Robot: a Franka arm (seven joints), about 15 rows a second.
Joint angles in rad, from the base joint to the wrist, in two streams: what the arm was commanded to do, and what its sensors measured. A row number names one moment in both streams.
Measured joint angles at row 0:
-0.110, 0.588, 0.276, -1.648, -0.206, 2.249, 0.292
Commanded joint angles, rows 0 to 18:
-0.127, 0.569, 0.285, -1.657, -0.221, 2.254, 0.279
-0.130, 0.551, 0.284, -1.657, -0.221, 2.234, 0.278
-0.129, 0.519, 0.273, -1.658, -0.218, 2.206, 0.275
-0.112, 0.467, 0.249, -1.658, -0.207, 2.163, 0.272
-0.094, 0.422, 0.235, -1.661, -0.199, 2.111, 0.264
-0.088, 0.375, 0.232, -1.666, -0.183, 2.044, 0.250
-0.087, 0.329, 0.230, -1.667, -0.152, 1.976, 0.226
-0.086, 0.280, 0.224, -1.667, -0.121, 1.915, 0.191
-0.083, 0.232, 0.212, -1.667, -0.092, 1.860, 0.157
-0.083, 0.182, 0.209, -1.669, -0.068, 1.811, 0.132
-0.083, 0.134, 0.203, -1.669, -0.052, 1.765, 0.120
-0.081, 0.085, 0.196, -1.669, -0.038, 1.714, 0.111
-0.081, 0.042, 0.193, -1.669, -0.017, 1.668, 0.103
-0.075, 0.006, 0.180, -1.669, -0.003, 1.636, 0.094
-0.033, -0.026, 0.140, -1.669, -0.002, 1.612, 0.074
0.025, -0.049, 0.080, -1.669, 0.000, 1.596, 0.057
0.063, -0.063, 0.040, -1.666, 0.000, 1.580, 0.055
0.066, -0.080, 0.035, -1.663, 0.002, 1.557, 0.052
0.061, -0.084, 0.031, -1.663, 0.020, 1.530, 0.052
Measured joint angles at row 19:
0.053, -0.061, 0.057, -1.635, -0.019, 1.555, 0.084
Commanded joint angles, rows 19 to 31:
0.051, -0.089, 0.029, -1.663, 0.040, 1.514, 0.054
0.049, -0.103, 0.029, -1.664, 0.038, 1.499, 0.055
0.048, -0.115, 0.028, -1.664, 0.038, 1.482, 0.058
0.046, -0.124, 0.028, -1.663, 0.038, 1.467, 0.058
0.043, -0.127, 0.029, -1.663, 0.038, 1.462, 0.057
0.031, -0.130, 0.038, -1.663, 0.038, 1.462, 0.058
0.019, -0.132, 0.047, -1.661, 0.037, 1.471, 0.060
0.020, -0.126, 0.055, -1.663, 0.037, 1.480, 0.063
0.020, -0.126, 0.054, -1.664, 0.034, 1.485, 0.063
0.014, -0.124, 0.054, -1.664, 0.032, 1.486, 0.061
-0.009, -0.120, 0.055, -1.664, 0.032, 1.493, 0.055
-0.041, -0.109, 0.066, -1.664, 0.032, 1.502, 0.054
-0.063, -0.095, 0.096, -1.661, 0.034, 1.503, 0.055
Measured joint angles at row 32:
0.004, -0.107, 0.051, -1.646, 0.014, 1.476, 0.083
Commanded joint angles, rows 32 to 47:
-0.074, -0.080, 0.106, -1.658, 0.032, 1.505, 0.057
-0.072, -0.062, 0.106, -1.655, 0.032, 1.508, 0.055
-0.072, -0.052, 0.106, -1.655, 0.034, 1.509, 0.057
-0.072, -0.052, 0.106, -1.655, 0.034, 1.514, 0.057
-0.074, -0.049, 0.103, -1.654, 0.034, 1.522, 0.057
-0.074, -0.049, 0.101, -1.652, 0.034, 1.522, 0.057
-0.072, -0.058, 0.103, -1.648, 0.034, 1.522, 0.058
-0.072, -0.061, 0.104, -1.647, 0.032, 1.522, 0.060
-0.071, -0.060, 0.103, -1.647, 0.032, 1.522, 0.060
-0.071, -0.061, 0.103, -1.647, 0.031, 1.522, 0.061
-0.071, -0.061, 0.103, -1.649, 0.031, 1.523, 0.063
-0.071, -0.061, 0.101, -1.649, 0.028, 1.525, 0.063
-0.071, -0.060, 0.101, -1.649, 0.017, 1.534, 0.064
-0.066, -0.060, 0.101, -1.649, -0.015, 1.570, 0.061
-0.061, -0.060, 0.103, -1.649, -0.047, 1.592, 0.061
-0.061, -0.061, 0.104, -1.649, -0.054, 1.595, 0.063
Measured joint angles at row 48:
-0.051, -0.053, 0.092, -1.644, -0.022, 1.566, 0.081
